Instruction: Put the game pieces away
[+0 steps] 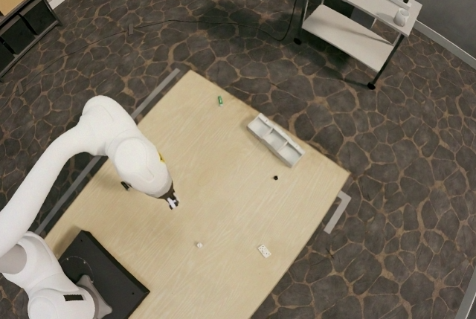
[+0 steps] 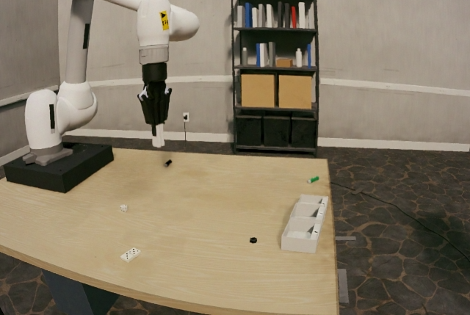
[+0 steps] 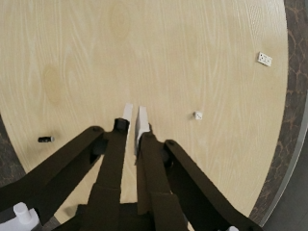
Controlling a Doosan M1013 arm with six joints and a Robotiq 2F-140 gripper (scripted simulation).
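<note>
My hand is 46 cm short of the bin, 17 cm above it and 5 cm to the left of it. From my hand the other things lie so: white die: 19 cm below, 15 cm to the right, 5 cm behind; white domino: 34 cm to the right, 19 cm below, 11 cm ahead; black battery: 24 cm to the left, 19 cm below, 13 cm behind.
</note>
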